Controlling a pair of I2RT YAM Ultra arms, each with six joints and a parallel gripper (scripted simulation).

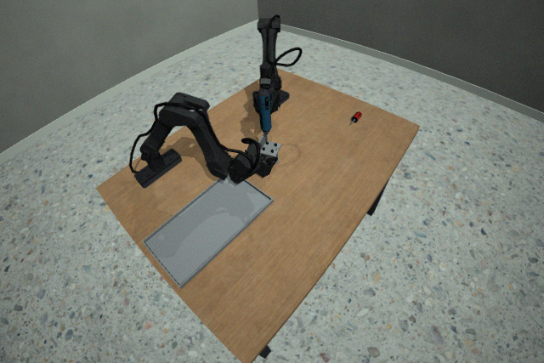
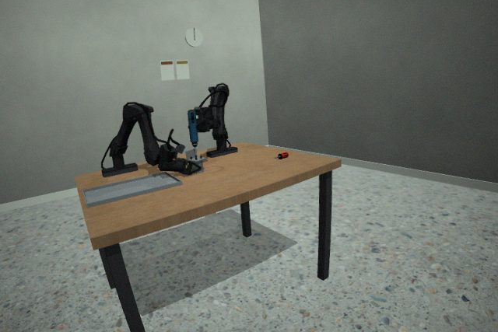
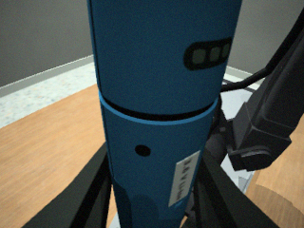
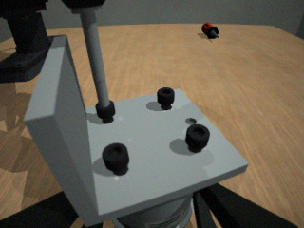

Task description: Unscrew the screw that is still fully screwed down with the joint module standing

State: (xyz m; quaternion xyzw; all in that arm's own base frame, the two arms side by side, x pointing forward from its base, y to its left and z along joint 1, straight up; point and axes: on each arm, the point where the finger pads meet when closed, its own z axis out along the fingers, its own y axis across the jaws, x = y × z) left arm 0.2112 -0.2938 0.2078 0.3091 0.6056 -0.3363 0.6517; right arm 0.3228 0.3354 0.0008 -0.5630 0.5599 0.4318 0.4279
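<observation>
Now: right hand 1 cm below the joint module. From my right hand the other things lie so: grey L-shaped bracket: 5 cm above; flat grey tray: 35 cm to the right, 7 cm ahead, 2 cm below; screw: 5 cm above, 2 cm behind, 1 cm to the left.
</observation>
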